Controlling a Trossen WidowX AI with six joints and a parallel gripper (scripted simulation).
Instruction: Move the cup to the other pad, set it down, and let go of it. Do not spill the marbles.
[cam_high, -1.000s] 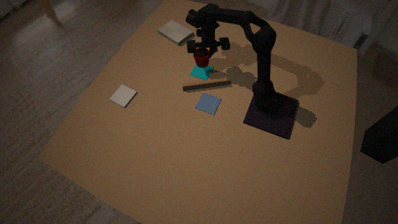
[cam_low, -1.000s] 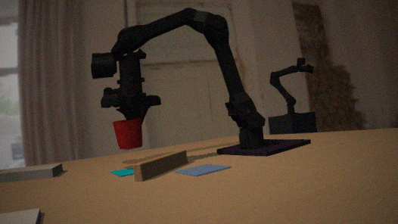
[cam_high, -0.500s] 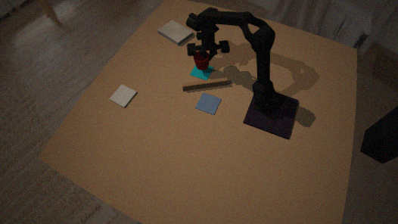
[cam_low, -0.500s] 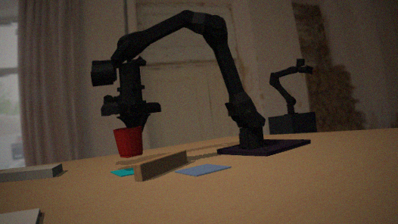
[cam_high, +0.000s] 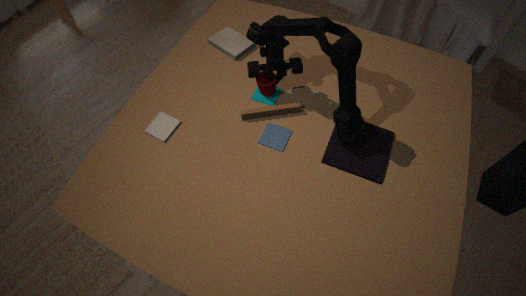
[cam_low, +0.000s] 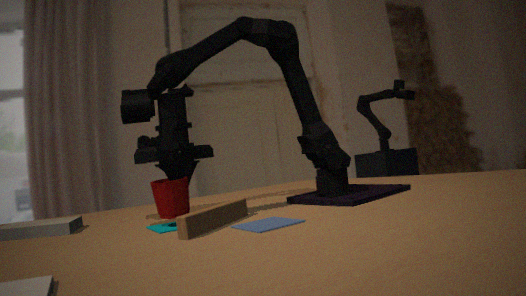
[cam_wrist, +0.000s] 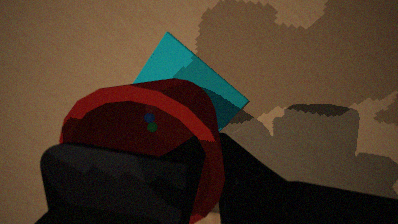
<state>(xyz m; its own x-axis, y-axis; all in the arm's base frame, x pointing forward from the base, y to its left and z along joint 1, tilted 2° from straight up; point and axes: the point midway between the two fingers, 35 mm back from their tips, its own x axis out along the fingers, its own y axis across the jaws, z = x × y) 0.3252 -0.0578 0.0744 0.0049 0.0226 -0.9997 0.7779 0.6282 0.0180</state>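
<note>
Now: gripper tip 4 cm past the wooden bar, 9 cm to the right of it and 5 cm above it. From my gripper tip the other things lie so: light blue pad (11 cm behind, 17 cm to the left, 6 cm below); then red cup (2 cm ahead, 2 cm to the left); then white tile (27 cm ahead, 35 cm to the left, 5 cm below).
</note>
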